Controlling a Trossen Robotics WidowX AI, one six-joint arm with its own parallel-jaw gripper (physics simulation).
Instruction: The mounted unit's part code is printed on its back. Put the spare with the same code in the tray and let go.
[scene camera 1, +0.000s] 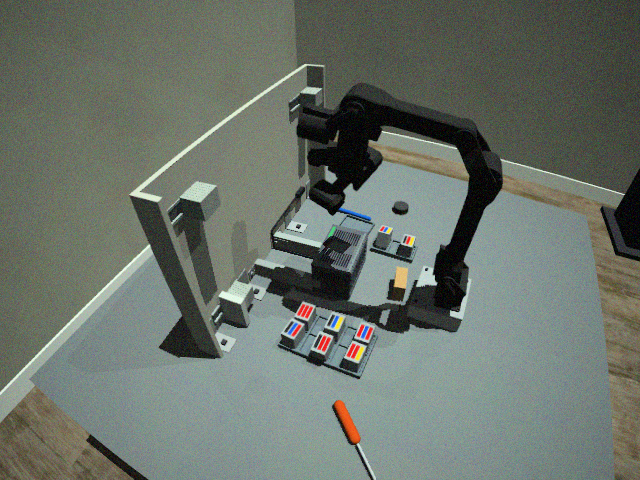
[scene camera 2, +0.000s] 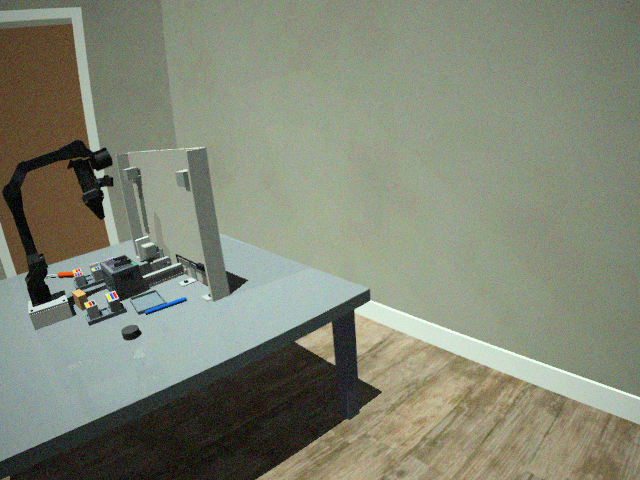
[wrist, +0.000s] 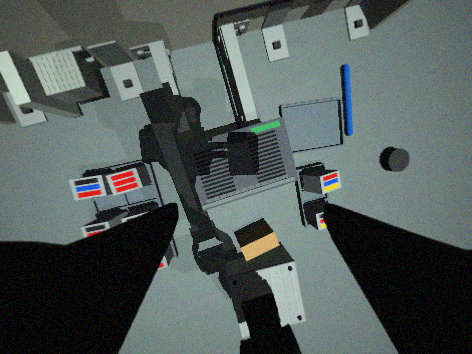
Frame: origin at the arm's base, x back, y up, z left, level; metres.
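Seen in the pictures: gripper, fingertip midpoint: (scene camera 1: 343, 201) (scene camera 2: 102, 218) (wrist: 250, 210); arm's base at its link origin: (scene camera 1: 448, 298) (scene camera 2: 41, 301) (wrist: 261, 311).
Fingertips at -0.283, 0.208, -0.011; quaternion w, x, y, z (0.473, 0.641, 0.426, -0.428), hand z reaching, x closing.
Offsets run from my fingertips to a thing's top centre, as dx, dy, dz.
The mounted unit (scene camera 1: 337, 272) (scene camera 2: 124, 277) (wrist: 271, 157) is a dark grey vented box with a green strip, at the ends of the rails. Its back code does not show. The tray {-0.033, -0.253, -0.198} (scene camera 1: 361, 221) (scene camera 2: 134, 306) (wrist: 342, 122) is a shallow thin-rimmed square beside it, with no spare inside. Two spares stand in a small rack; one spare {+0.072, -0.200, -0.175} (scene camera 1: 385, 230) (scene camera 2: 112, 296) (wrist: 330, 181) reads red, blue, yellow. Several more stand in a larger rack, including a red-red-red spare {-0.033, -0.210, +0.162} (scene camera 1: 305, 312) (wrist: 124, 181). My gripper (scene camera 1: 345, 197) (scene camera 2: 101, 215) (wrist: 250, 210) is open and empty, high above the unit.
A tall panel (scene camera 1: 242, 155) (scene camera 2: 165, 201) with brackets stands behind the unit. A blue rod {-0.064, -0.251, -0.281} (scene camera 1: 355, 213) (scene camera 2: 165, 305) (wrist: 347, 100), dark puck {+0.084, -0.243, -0.363} (scene camera 1: 400, 207) (scene camera 2: 131, 332) (wrist: 398, 159), tan block {+0.154, -0.213, -0.023} (scene camera 1: 400, 281) (scene camera 2: 78, 298) (wrist: 260, 246) and orange screwdriver {+0.170, -0.241, +0.393} (scene camera 1: 346, 422) lie around.
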